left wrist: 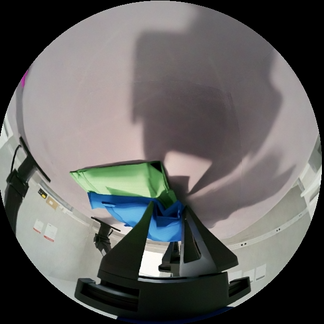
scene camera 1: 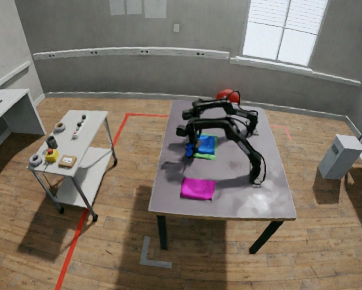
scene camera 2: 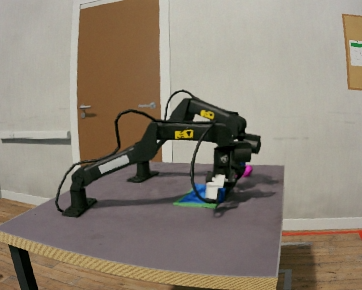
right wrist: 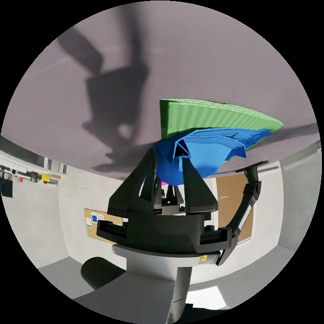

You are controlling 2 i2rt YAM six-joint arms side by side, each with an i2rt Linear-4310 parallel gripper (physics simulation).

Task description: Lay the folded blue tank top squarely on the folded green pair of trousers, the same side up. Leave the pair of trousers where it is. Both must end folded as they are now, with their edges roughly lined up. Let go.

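The folded green trousers (scene camera 1: pixel 206 156) (scene camera 2: pixel 194 204) (left wrist: pixel 120 179) (right wrist: pixel 200 115) lie on the table. The blue tank top (scene camera 1: pixel 206 144) (scene camera 2: pixel 198 192) (left wrist: pixel 127 212) (right wrist: pixel 207 150) lies over them, with a green strip showing along its edges. Its side near the grippers is rumpled, with raised folds, and seems to reach past the trousers' edge. My left gripper (left wrist: pixel 168 206) is partly open, its fingertips apart at a blue corner. My right gripper (right wrist: pixel 166 149) is partly open, its fingertips apart around or against a rumpled blue corner. The arms partly hide the cloth in both scene views.
A folded magenta cloth (scene camera 1: pixel 198 189) (scene camera 2: pixel 247 171) lies on the same table (scene camera 1: pixel 230 202) (scene camera 2: pixel 150 240), on the left arm's side. The two arms reach side by side over the cloths. A red ball-like object (scene camera 1: pixel 227 96) shows behind the table's far edge. A white cart (scene camera 1: pixel 95 120) stands apart from the table.
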